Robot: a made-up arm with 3 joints.
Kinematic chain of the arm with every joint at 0, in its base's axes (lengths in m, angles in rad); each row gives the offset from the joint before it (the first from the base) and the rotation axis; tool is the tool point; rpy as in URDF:
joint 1: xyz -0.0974 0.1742 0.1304 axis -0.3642 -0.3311 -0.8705
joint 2: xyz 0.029 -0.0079 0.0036 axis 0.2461 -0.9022 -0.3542
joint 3: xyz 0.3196 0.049 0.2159 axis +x
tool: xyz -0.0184 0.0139 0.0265 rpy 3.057 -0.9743 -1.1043
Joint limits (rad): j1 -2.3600..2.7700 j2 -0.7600..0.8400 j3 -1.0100..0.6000
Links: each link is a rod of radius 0.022 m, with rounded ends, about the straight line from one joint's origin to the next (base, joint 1, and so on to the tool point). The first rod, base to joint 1, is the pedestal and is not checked.
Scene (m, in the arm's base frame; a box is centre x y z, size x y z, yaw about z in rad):
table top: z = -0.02
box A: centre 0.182 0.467 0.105 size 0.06 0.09 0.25 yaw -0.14
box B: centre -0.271 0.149 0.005 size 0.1 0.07 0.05 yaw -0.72
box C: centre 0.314 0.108 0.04 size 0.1 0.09 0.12 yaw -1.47
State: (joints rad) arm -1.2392 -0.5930 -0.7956
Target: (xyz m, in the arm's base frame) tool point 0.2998 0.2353 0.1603
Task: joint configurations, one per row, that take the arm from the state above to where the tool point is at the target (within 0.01 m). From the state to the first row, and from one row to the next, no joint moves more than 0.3 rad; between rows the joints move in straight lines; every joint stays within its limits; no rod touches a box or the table.
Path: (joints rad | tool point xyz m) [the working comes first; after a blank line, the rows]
Joints at the target: 0.3219 -0.6626 -1.0013
Straight joint move there: touches box A.

1: -1.2029 -0.3644 -0.5208 | 0.0385 0.5422 0.2562
2: -1.1666 -0.1358 -0.2461 | 0.1090 0.4888 0.3046
3: -1.1303 0.0928 0.0287 | 0.1617 0.4146 0.3473
4: -1.0939 0.3214 0.3035 | 0.1923 0.3258 0.3814
5: -1.0576 0.5501 0.5782 | 0.1988 0.2302 0.4044
6: -0.8277 0.3480 0.3150 | 0.1987 0.2730 0.3990
7: -0.5978 0.1458 0.0517 | 0.2111 0.3070 0.3728
8: -0.3679 -0.0563 -0.2115 | 0.2338 0.3237 0.3298
9: -0.1380 -0.2584 -0.4748 | 0.2611 0.3175 0.2759
10: 0.0919 -0.4605 -0.7380 | 0.2856 0.2871 0.2175
11: 0.3219 -0.6626 -1.0013 | 0.2998 0.2353 0.1603

